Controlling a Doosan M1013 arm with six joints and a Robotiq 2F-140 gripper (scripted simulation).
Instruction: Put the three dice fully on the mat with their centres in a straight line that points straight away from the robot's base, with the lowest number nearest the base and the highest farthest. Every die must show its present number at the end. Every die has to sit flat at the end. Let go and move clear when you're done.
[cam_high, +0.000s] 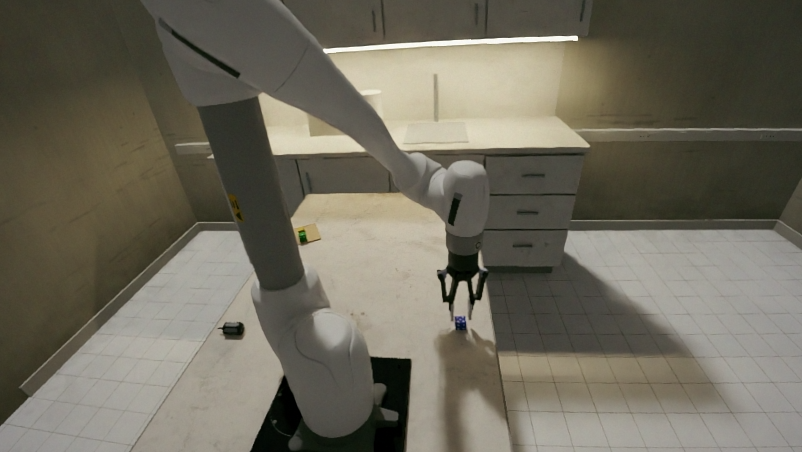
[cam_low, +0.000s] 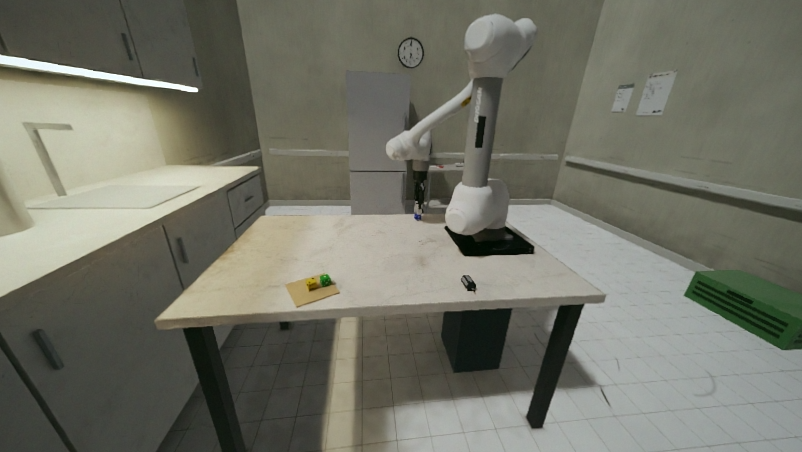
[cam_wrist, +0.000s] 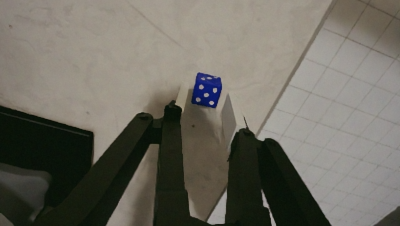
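Right now my hand is 6 cm above the blue die. The rest, counted from my hand: yellow die: 66 cm to the left, 46 cm ahead, 5 cm below; tan mat: 66 cm to the left, 46 cm ahead, 7 cm below; green die: 64 cm to the left, 42 cm ahead, 5 cm below.
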